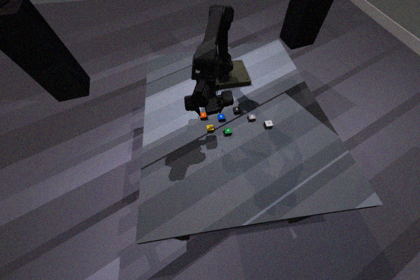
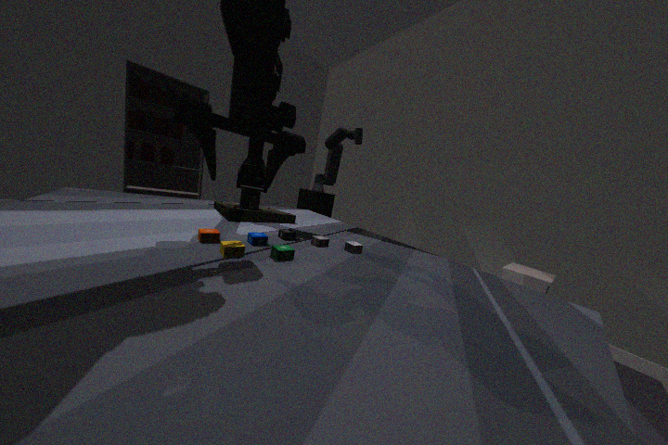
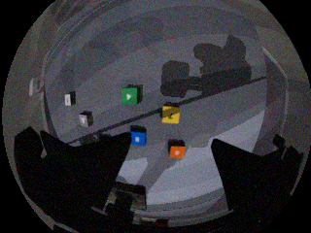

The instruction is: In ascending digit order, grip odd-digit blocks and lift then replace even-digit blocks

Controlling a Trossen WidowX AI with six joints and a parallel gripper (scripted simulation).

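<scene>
The orange block is 11 cm below my gripper tip, 9 cm behind it and 1 cm to the right of it. The rest, counted from my gripper tip: green block (11 cm below, 7 cm to the left, 4 cm ahead); blue block (11 cm below, 7 cm to the left, 5 cm behind); yellow block (11 cm below).
</scene>
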